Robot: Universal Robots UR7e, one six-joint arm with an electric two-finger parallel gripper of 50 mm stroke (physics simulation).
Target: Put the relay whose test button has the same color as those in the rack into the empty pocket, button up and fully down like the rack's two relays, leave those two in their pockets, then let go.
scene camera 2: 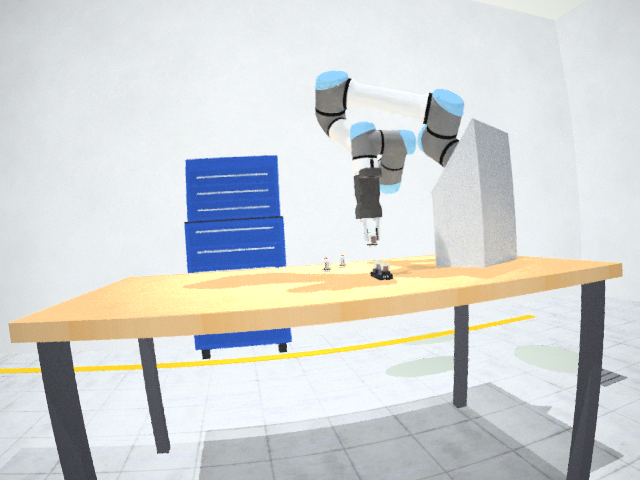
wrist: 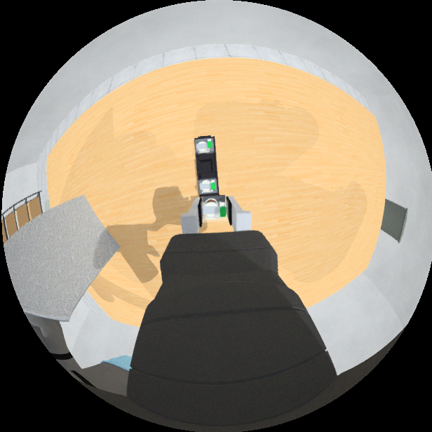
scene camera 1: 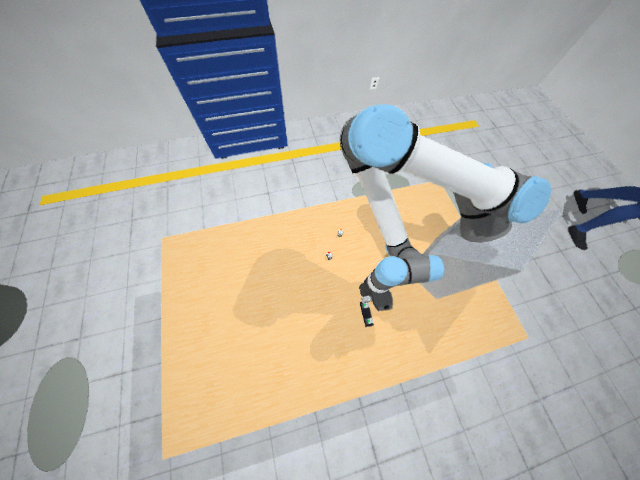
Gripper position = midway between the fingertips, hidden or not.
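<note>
I can see my gripper (scene camera 2: 372, 240), and the wrist view gives me the same gripper (wrist: 214, 205).
</note>
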